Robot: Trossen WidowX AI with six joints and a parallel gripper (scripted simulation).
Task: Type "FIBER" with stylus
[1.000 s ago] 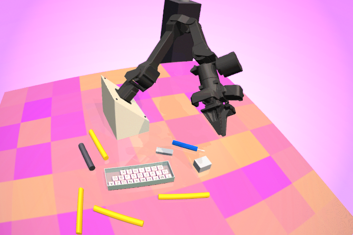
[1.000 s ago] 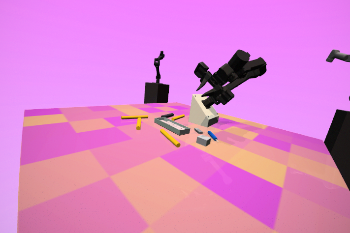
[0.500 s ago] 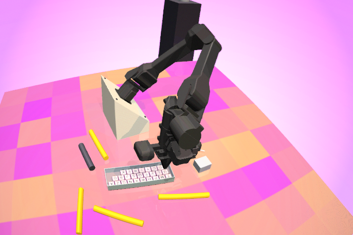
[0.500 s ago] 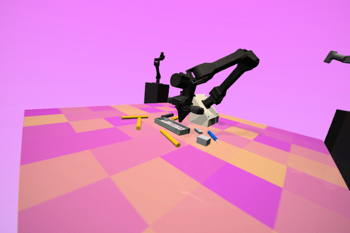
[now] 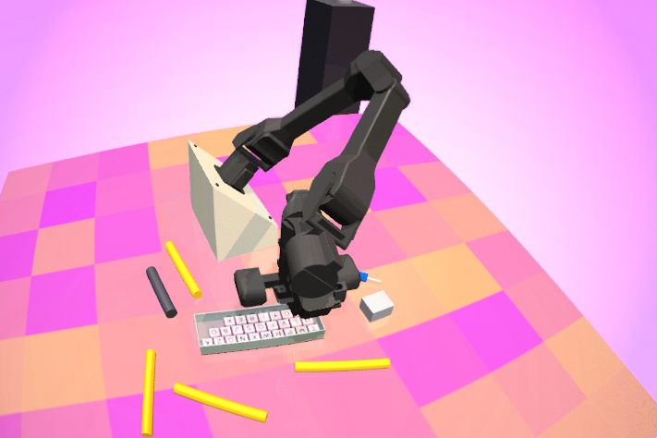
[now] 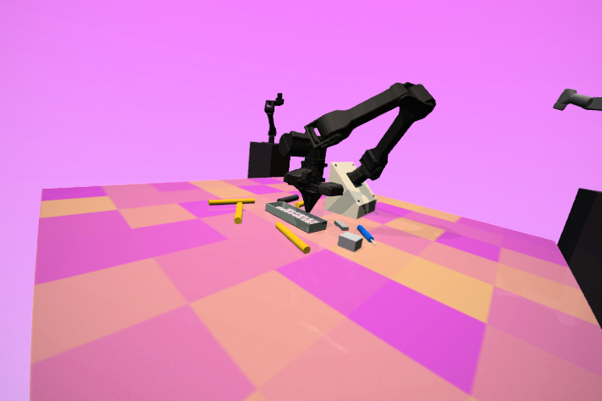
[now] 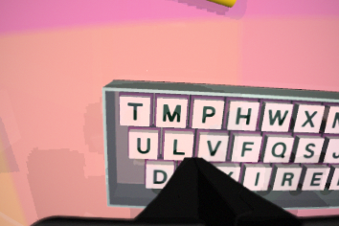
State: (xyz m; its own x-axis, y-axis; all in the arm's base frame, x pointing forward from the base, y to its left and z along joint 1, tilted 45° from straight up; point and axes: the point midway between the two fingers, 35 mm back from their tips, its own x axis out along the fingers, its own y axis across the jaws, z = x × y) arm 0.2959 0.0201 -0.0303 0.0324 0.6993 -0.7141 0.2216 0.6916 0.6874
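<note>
My gripper tip is now 50 mm past the blue stylus, 170 mm to the right of it and 30 mm above it. Also, from my gripper tip: grey block: 30 mm ahead, 150 mm to the left, 30 mm below; dark grey rod: 170 mm behind, 200 mm to the right, 30 mm below.
</note>
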